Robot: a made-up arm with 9 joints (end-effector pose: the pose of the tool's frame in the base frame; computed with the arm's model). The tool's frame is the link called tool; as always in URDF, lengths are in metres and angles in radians. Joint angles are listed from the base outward.
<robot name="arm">
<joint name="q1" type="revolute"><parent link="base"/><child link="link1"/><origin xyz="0.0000 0.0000 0.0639"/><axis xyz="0 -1 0"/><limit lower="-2.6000" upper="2.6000"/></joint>
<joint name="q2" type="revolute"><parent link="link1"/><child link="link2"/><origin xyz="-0.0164 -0.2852 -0.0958"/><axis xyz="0 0 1"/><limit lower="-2.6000" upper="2.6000"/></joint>
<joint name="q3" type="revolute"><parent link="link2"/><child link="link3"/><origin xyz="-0.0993 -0.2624 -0.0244"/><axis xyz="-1 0 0"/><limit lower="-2.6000" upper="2.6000"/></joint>
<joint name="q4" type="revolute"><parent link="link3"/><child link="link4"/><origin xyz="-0.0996 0.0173 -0.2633"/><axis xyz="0 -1 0"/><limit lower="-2.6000" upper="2.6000"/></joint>
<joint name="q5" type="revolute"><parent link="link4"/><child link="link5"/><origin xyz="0.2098 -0.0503 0.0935"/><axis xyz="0 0 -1"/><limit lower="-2.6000" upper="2.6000"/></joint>
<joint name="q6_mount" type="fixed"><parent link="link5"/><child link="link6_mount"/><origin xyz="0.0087 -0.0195 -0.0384"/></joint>
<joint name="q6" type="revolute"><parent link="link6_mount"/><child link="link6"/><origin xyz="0.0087 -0.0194 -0.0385"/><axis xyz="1 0 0"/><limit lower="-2.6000" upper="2.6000"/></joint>
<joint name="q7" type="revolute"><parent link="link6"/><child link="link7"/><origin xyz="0.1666 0.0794 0.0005"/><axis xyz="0 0 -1"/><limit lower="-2.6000" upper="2.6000"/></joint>
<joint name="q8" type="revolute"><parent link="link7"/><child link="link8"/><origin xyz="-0.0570 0.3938 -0.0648"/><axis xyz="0 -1 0"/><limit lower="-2.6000" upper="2.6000"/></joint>
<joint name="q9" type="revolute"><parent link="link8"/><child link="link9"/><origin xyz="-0.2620 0.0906 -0.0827"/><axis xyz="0 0 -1"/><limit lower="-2.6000" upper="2.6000"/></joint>
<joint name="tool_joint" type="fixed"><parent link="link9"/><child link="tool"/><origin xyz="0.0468 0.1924 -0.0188"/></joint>
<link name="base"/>
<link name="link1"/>
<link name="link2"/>
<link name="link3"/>
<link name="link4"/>
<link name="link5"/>
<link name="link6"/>
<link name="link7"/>
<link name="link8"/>
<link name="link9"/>
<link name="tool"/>
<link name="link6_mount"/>
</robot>
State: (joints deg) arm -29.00 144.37 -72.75 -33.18 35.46 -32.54 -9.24 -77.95 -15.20
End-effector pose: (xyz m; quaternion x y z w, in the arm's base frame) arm -0.2668 -0.7174 0.4703 0.5632 -0.4283 -0.6470 0.2844
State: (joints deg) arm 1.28 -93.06 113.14 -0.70 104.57 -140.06 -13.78 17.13 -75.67
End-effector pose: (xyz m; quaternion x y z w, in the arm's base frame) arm -0.7713 0.2641 -0.3901 -0.2326 -0.6060 0.6829 0.3350
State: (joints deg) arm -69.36 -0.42 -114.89 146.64 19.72 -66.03 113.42 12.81 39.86
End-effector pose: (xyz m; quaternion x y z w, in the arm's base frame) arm -0.9706 -0.5449 0.6989 0.3108 0.2215 0.2919 0.8770
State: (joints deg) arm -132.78 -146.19 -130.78 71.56 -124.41 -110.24 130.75 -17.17 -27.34
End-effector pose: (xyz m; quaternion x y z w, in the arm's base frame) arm 0.5327 0.2782 -0.5234 -0.3397 -0.7689 0.5349 0.0849
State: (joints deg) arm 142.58 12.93 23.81 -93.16 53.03 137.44 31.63 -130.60 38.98
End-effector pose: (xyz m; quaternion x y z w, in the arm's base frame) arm -0.2422 -1.2701 0.3977 0.2760 -0.0136 0.6254 0.7298
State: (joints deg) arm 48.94 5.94 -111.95 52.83 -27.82 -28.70 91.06 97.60 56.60
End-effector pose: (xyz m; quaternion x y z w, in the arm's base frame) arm 0.3529 -0.9507 0.3932 -0.3266 0.1095 0.9088 0.2353
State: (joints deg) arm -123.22 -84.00 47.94 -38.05 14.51 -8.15 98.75 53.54 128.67
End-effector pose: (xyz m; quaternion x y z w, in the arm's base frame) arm 0.0471 -0.6110 1.2369 -0.3773 -0.7249 0.4915 0.3011
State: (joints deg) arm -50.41 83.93 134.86 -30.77 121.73 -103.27 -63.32 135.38 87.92
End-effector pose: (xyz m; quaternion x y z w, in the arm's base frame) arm 0.6361 -0.5746 -0.4461 -0.0549 -0.8605 -0.0590 0.5030
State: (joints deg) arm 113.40 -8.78 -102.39 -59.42 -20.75 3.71 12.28 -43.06 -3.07
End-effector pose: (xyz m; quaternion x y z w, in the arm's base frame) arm -0.4810 -0.4747 -0.3443 -0.2291 -0.1130 0.8073 0.5320
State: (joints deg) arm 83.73 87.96 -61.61 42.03 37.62 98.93 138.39 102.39 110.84
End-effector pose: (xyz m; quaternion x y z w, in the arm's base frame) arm 0.3003 0.0811 0.3573 0.0105 -0.0012 -0.9111 0.4119
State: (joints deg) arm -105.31 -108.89 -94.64 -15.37 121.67 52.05 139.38 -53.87 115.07
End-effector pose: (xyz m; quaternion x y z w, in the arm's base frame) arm -0.6092 0.0178 0.0758 -0.7884 0.0453 -0.5528 0.2662
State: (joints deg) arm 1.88 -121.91 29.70 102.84 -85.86 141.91 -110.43 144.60 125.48
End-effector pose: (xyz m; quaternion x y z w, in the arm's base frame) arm -0.2172 0.2595 0.0027 -0.9778 -0.1705 0.0426 0.1144
